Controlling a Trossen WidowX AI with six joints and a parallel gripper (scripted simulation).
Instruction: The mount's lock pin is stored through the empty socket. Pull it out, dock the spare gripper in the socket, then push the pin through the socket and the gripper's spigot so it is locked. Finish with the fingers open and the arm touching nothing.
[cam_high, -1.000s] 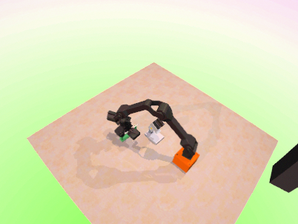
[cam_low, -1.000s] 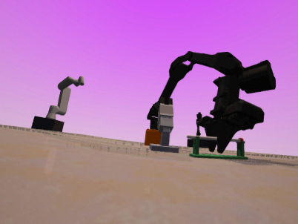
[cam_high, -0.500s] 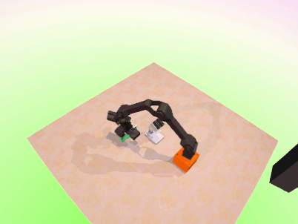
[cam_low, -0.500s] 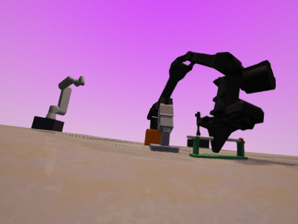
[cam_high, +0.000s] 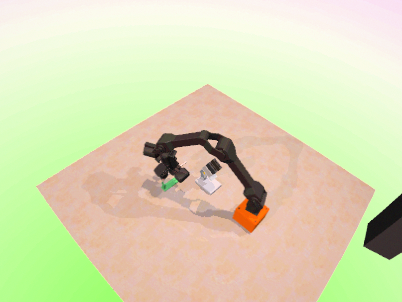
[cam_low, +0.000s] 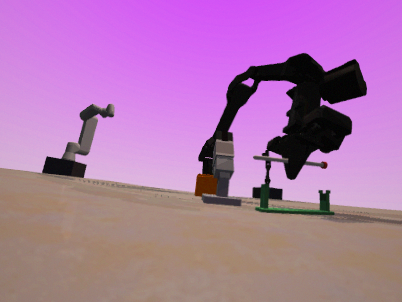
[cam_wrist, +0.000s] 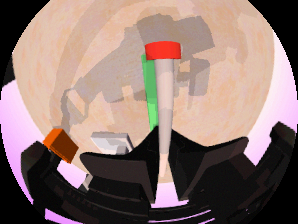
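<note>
My gripper tip is now 4 cm above the green cradle and 1 cm to the right of it. Also, from my gripper tip: spare gripper (15 cm behind, 8 cm to the right, 6 cm above); then grey mount (14 cm behind, 8 cm to the right, 1 cm below).
</note>
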